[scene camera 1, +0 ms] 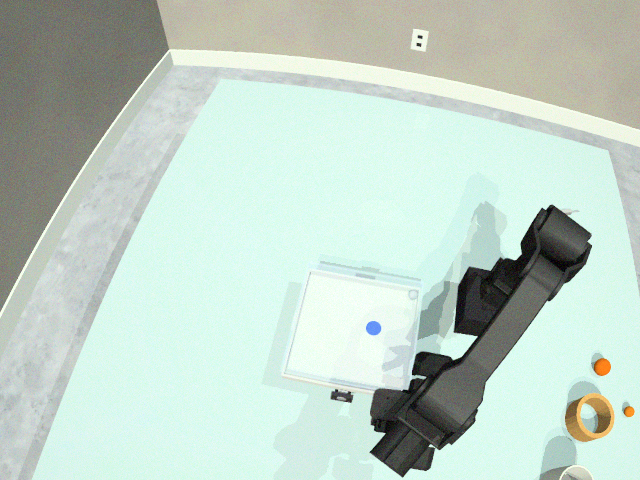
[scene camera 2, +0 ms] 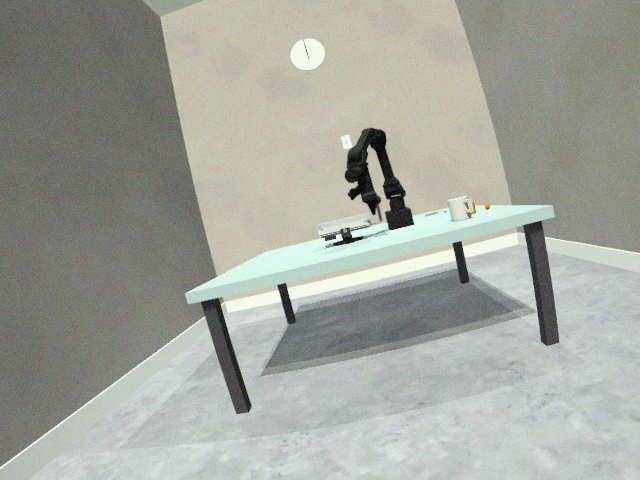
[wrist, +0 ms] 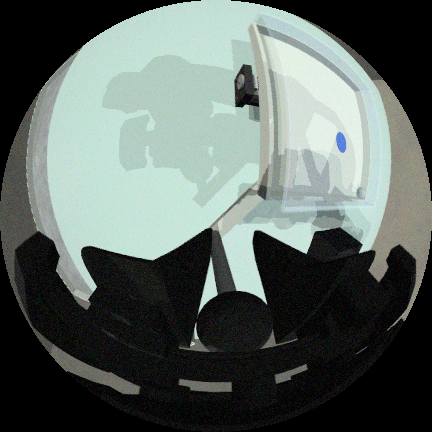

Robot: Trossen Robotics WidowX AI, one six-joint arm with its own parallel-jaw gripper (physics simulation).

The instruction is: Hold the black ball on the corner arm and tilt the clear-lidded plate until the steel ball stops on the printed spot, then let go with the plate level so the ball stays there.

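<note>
The clear-lidded plate [scene camera 1: 310, 380] [scene camera 2: 343, 225] [wrist: 265, 110] is held above the table on its stand. The steel ball [scene camera 1: 413, 294] [wrist: 361, 192] rests in the plate's corner nearest the arm base, away from the blue printed spot [scene camera 1: 373, 328] [wrist: 341, 142]. The corner arm [wrist: 240, 210] runs from another corner of the plate to the black ball [wrist: 235, 322]. My gripper [wrist: 232, 235] [scene camera 2: 374, 207] is shut on the black ball, which shows between the fingers in the wrist view. The robot hides the black ball in scene camera 1. The plate's exact tilt is hard to tell.
A black fitting [scene camera 1: 341, 396] [wrist: 245, 86] sits at the plate's edge. The black arm base [scene camera 1: 473, 304] [scene camera 2: 399, 218] stands beside the plate. Farther right are an orange ring [scene camera 1: 572, 421], two orange balls [scene camera 1: 602, 366] [scene camera 1: 628, 411] and a white mug [scene camera 2: 457, 209].
</note>
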